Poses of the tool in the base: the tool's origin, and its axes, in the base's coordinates. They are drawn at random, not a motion.
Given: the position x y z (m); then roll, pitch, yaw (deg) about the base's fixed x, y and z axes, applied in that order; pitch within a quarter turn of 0, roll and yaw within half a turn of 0.
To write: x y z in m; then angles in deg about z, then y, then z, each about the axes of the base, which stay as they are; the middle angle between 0 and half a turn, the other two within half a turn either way. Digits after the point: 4 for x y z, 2 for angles.
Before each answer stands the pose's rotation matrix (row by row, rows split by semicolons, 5 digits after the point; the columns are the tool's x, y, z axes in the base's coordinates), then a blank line. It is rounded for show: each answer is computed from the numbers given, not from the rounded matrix.
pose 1, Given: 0.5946, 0.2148, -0.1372, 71.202, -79.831, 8.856
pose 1, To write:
0.17445 -0.97029 -0.16765; 0.02718 0.17494 -0.98420; 0.98429 0.16714 0.05689

0.5946, 0.2148, -0.1372, 170.36, 86.74, -99.67
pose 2, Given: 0.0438, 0.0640, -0.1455, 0.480, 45.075, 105.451
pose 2, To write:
-0.18814 -0.96541 -0.18055; 0.68066 -0.26069 0.68465; -0.70803 0.00592 0.70616

0.0438, 0.0640, -0.1455, 0.48, 45.08, 104.77
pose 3, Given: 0.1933, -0.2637, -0.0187, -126.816, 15.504, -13.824
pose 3, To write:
0.93570 -0.35098 0.03574; -0.23025 -0.53076 0.81565; -0.26731 -0.77143 -0.57744

0.1933, -0.2637, -0.0187, -70.89, 125.27, 87.49
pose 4, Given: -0.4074, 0.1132, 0.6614, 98.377, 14.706, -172.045
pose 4, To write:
-0.95793 -0.26890 -0.10029; -0.13386 0.10953 0.98493; -0.25386 0.95692 -0.14091

-0.4074, 0.1132, 0.6614, 75.14, 98.10, 95.81
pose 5, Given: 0.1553, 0.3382, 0.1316, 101.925, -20.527, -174.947
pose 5, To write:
-0.93287 0.32355 -0.15835; -0.08248 0.23605 0.96823; 0.35065 0.91630 -0.19351

0.1553, 0.3382, 0.1316, 110.94, 101.16, 99.29
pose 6, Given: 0.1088, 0.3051, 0.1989, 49.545, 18.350, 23.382
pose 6, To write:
0.87121 -0.03762 0.48947; 0.37668 0.69064 -0.61736; -0.31482 0.72222 0.61586

0.1088, 0.3051, 0.1989, 66.45, 51.99, -51.59
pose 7, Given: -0.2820, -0.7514, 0.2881, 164.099, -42.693, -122.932
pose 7, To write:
-0.39958 -0.70621 -0.58448; -0.61690 0.67877 -0.39839; 0.67807 0.20137 -0.70687

-0.2820, -0.7514, 0.2881, 163.46, 134.98, -145.72
